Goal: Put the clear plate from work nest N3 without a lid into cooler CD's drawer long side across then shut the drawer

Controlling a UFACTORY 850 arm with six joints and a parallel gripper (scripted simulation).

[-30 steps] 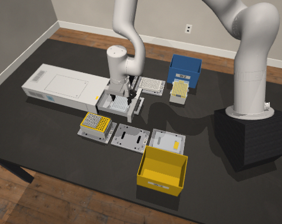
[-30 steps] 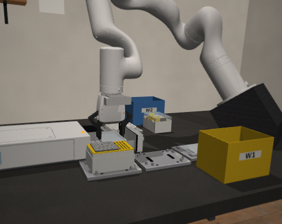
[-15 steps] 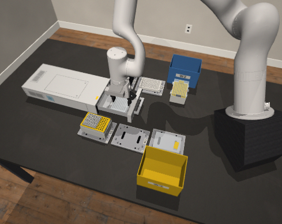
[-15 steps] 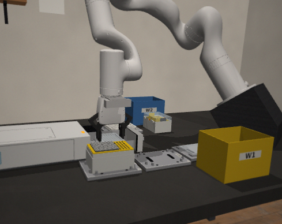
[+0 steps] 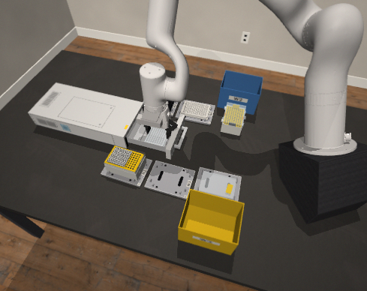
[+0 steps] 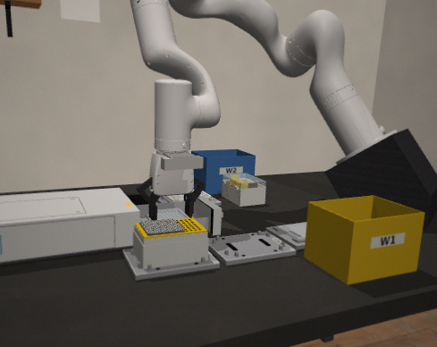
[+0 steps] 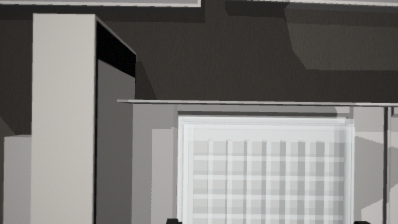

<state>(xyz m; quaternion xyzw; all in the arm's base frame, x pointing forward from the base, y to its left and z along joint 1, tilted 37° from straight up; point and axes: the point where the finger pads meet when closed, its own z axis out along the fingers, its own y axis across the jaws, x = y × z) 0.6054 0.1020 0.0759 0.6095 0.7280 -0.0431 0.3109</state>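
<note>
My gripper is now 10 mm above the clear well plate. Round my hand: white cooler CD (180 mm ahead, 10 mm to the left, 10 mm above); then drawer (40 mm ahead); then yellow-topped tip rack (180 mm to the left, 40 mm ahead, 20 mm above).
</note>
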